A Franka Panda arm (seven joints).
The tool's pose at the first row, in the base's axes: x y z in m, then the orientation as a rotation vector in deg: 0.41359 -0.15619 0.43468 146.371 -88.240 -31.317
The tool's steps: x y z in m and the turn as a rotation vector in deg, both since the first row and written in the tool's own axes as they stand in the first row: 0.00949 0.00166 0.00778 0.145 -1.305 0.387; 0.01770 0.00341 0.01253 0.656 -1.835 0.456; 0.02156 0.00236 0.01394 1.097 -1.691 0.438; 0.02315 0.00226 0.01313 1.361 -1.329 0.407; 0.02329 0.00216 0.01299 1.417 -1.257 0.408; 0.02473 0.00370 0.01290 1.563 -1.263 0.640; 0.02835 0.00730 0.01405 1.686 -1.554 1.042; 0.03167 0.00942 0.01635 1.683 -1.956 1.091; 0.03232 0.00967 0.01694 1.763 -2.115 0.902
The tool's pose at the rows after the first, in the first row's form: 0.41342 -0.16456 0.42556 146.271 -89.213 -32.963; 0.41371 -0.17213 0.41959 146.638 -89.806 -33.361; 0.41571 -0.17487 0.41704 146.964 -90.037 -32.887; 0.41675 -0.17628 0.41737 147.147 -90.062 -32.227; 0.41694 -0.17637 0.41744 147.179 -90.078 -32.092; 0.41630 -0.17837 0.41758 147.072 -90.456 -31.980; 0.41441 -0.18315 0.41661 146.820 -91.114 -32.255; 0.41322 -0.18686 0.41423 146.814 -91.300 -32.805; 0.41307 -0.18749 0.41359 147.065 -91.178 -32.995
